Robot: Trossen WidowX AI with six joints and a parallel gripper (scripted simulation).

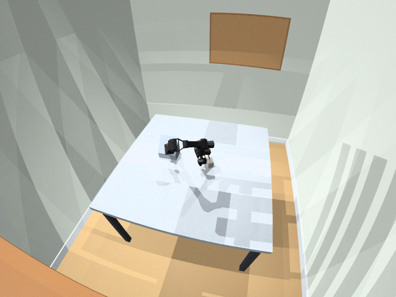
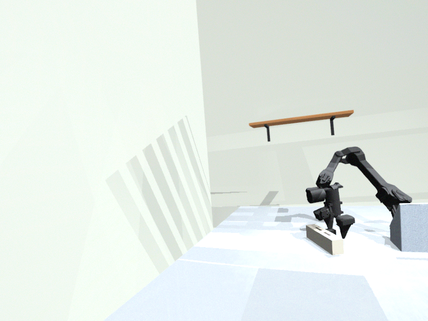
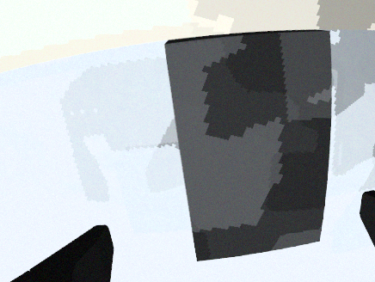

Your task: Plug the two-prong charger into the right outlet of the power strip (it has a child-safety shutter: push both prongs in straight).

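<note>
Now: the two-prong charger 4 cm ahead of my gripper tip, 3 cm to the left of it and 1 cm above it.
</note>
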